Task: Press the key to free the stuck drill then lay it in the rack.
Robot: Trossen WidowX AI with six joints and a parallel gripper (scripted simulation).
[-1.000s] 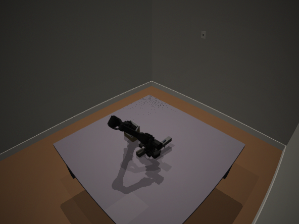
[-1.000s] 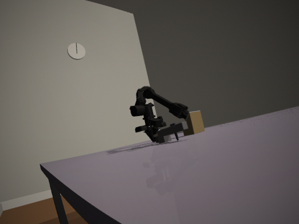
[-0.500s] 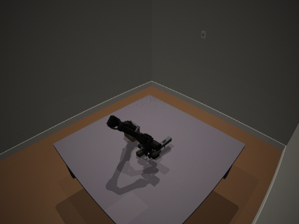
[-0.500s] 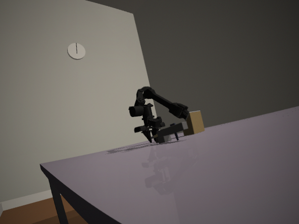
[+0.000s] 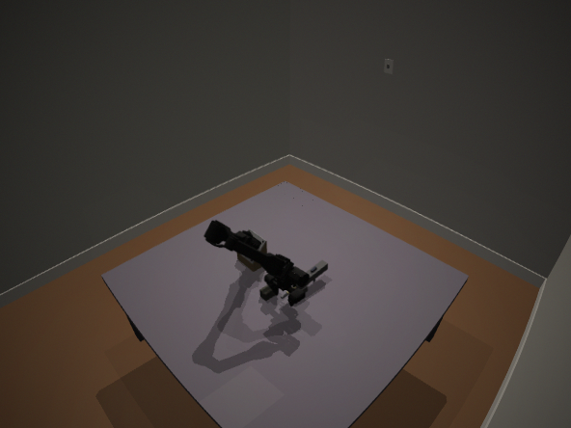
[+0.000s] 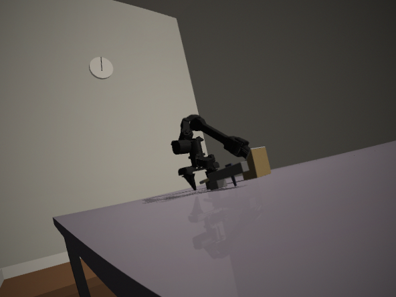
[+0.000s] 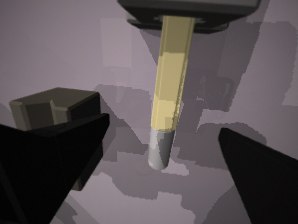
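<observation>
My gripper tip is 50 mm to the right of the drill and 30 mm below it. Also, from my gripper tip: grey block 150 mm to the left, 40 mm above; then olive block 80 mm behind, 20 mm to the right, 10 mm above; then blue key 170 mm to the left, 40 mm above.
</observation>
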